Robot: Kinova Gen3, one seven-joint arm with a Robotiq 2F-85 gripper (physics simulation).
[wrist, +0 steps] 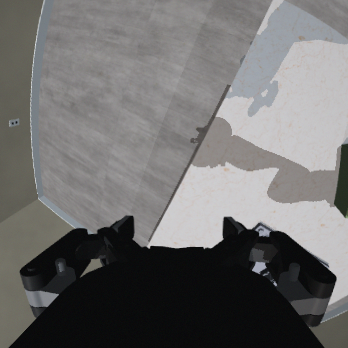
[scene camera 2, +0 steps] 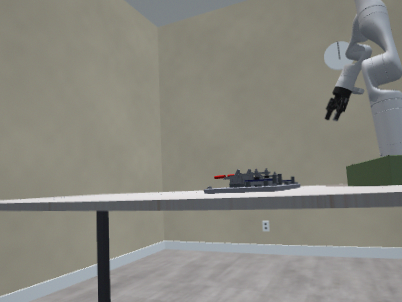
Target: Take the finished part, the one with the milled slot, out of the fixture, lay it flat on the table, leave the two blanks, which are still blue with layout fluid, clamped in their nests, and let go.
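Places are measured from the arm's base along level axes (x ahead, y left, z up), in millimetres.
Pixels of known places: gripper, fingertip midpoint: point(wrist: 177, 226) point(scene camera 2: 330, 120); arm's base, origin of the base link: point(scene camera 2: 398, 158).
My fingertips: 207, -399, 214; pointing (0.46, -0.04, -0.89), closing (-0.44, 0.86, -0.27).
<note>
Ahead of a thing's pixels: the offset from my fingertips to its middle, as dx, dy, dz. "*": to the spot under its first point. Level surfaces: height alone.
The fixture {+229, +421, -282} point(scene camera 2: 250, 189) stands on the table {dz -291} point(scene camera 2: 150, 200) point(wrist: 310, 95) in the scene view, seen nearly edge-on, with grey clamps and a red handle {* +312, +540, -237} point(scene camera 2: 220, 176) at its left. Dark blue shows low among the clamps, but I cannot tell the finished part from the two blanks. In the wrist view a small piece of the fixture {+126, +260, -271} point(wrist: 262, 230) shows behind the right finger; the rest is hidden. My gripper point(scene camera 2: 332, 119) point(wrist: 177, 226) is open and empty, high above the table and to the right of the fixture in the scene view.
A green block point(scene camera 2: 372, 171) point(wrist: 343, 182) is under the arm's base at the right. The table's long edge point(wrist: 190, 167) crosses the wrist view, with floor point(wrist: 120, 100) beyond it. The arm's shadow lies on the table top. A round pale disc point(scene camera 2: 337, 55) is on the wall.
</note>
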